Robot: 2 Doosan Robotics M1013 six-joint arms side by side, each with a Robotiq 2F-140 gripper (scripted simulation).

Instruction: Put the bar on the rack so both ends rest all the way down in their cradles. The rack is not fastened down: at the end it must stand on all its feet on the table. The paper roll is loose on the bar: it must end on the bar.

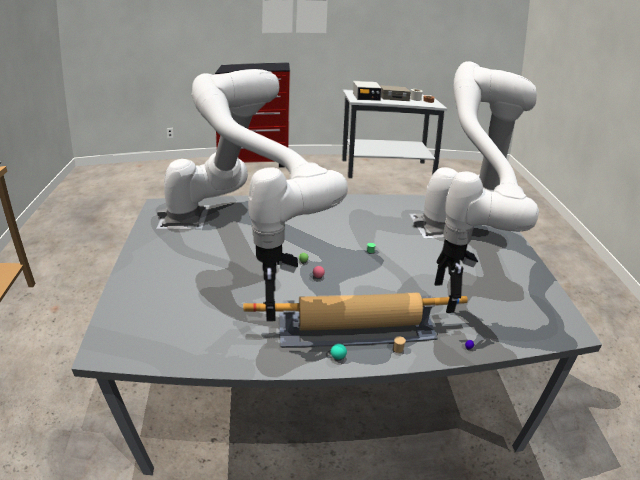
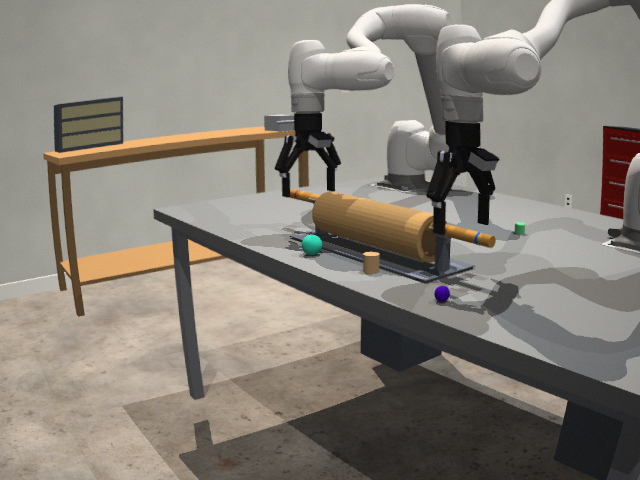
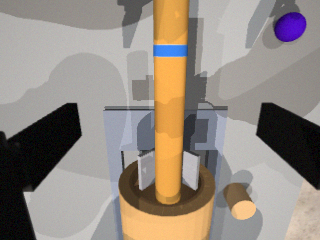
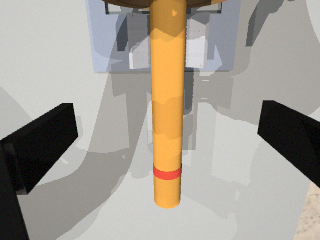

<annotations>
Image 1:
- right gripper: 271, 304
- grey rack: 288, 337
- paper roll: 382, 310
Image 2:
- left gripper: 462, 228
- right gripper: 309, 193
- grey rack: 443, 261
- paper roll: 394, 228
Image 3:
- left gripper: 169, 119
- purple ball: 288, 28
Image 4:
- right gripper: 168, 118
</annotations>
